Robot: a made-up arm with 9 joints. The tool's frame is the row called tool.
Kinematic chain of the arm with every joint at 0, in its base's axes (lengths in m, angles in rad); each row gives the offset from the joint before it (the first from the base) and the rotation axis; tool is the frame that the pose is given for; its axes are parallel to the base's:
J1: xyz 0 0 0.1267 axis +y
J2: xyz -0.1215 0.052 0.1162 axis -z
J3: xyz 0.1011 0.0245 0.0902 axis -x
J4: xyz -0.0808 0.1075 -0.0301 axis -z
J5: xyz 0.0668 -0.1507 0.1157 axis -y
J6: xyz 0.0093 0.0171 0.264 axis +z
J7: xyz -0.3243 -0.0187 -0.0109 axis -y
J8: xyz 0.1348 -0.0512 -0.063 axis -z
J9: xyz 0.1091 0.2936 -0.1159 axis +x
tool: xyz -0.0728 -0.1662 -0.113
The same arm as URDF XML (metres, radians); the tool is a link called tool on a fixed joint. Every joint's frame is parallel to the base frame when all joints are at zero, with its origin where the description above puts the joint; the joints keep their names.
<robot name="arm">
<link name="base"/>
<link name="link1"/>
<link name="link2"/>
<link name="link3"/>
<link name="link4"/>
<link name="link5"/>
<link name="link6"/>
<link name="link7"/>
<link name="link8"/>
<link name="link9"/>
<link name="tool"/>
<joint name="J1" type="continuous"><parent link="base"/><child link="link1"/><origin xyz="0 0 0.1267"/><axis xyz="0 1 0"/></joint>
<joint name="J2" type="continuous"><parent link="link1"/><child link="link2"/><origin xyz="-0.1215 0.052 0.1162"/><axis xyz="0 0 -1"/></joint>
<joint name="J3" type="continuous"><parent link="link2"/><child link="link3"/><origin xyz="0.1011 0.0245 0.0902"/><axis xyz="-1 0 0"/></joint>
<joint name="J4" type="continuous"><parent link="link3"/><child link="link4"/><origin xyz="-0.0808 0.1075 -0.0301"/><axis xyz="0 0 -1"/></joint>
<joint name="J5" type="continuous"><parent link="link4"/><child link="link5"/><origin xyz="0.0668 -0.1507 0.1157"/><axis xyz="0 -1 0"/></joint>
<joint name="J6" type="continuous"><parent link="link5"/><child link="link6"/><origin xyz="0.0093 0.0171 0.264"/><axis xyz="0 0 1"/></joint>
<joint name="J7" type="continuous"><parent link="link6"/><child link="link7"/><origin xyz="-0.3243 -0.0187 -0.0109"/><axis xyz="0 -1 0"/></joint>
<joint name="J8" type="continuous"><parent link="link7"/><child link="link8"/><origin xyz="0.1348 -0.0512 -0.063"/><axis xyz="0 0 -1"/></joint>
<joint name="J9" type="continuous"><parent link="link8"/><child link="link9"/><origin xyz="0.1091 0.2936 -0.1159"/><axis xyz="1 0 0"/></joint>
<joint name="tool_joint" type="fixed"><parent link="link9"/><child link="tool"/><origin xyz="-0.0728 -0.1662 -0.113"/></joint>
</robot>

